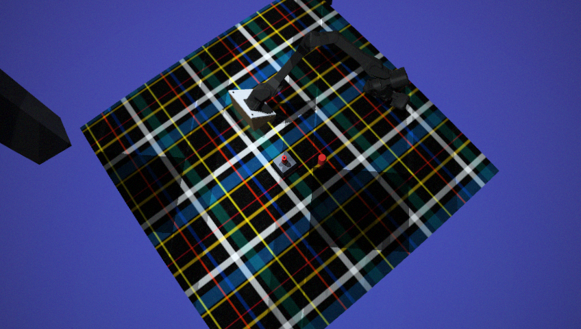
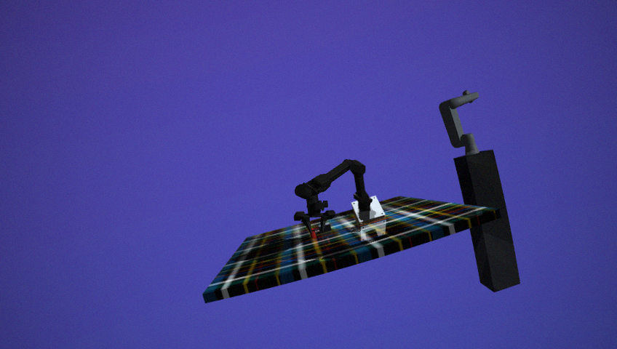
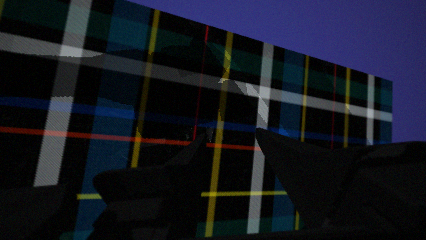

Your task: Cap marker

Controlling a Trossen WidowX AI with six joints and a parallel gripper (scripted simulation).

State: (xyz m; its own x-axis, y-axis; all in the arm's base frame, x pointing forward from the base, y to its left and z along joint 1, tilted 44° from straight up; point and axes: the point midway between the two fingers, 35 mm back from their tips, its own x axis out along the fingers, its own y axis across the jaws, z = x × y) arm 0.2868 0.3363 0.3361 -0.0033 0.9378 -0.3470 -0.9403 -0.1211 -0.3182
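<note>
My gripper tip is 37 cm to the left of the red cap, 6 cm above it and 5 cm short of it. Round my gripper tip: holder block 50 cm to the right, 7 cm below, 2 cm behind.
</note>
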